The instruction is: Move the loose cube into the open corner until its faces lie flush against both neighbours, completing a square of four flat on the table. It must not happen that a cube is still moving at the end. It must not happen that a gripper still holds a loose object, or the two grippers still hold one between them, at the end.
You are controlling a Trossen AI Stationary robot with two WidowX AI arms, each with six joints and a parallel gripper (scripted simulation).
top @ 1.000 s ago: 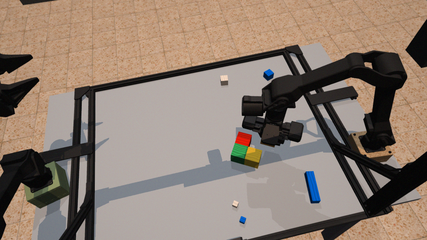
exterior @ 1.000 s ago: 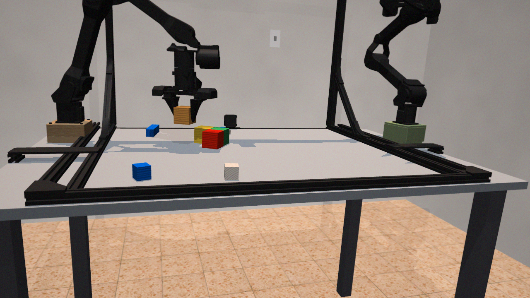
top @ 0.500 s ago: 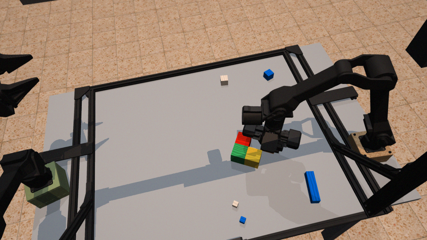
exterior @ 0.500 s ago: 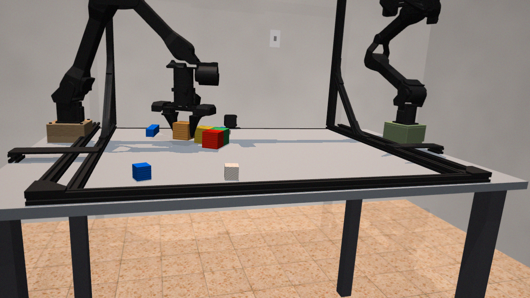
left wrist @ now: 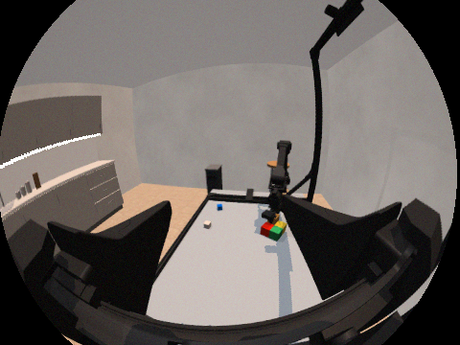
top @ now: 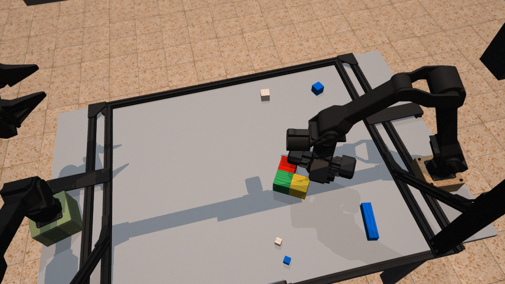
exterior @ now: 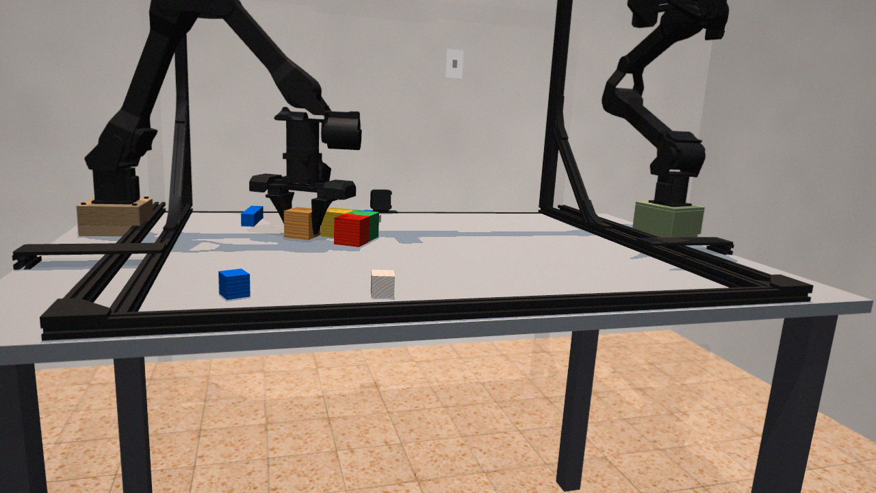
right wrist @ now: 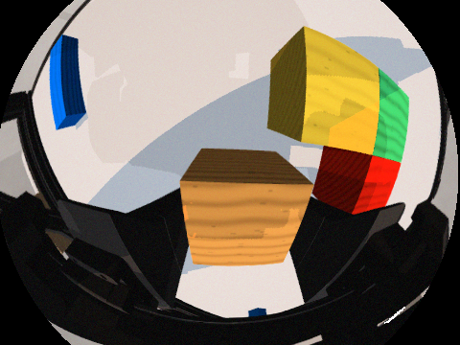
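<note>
My right gripper is now 160 mm past the long blue block, 110 mm to the left of it and 30 mm above it.
</note>
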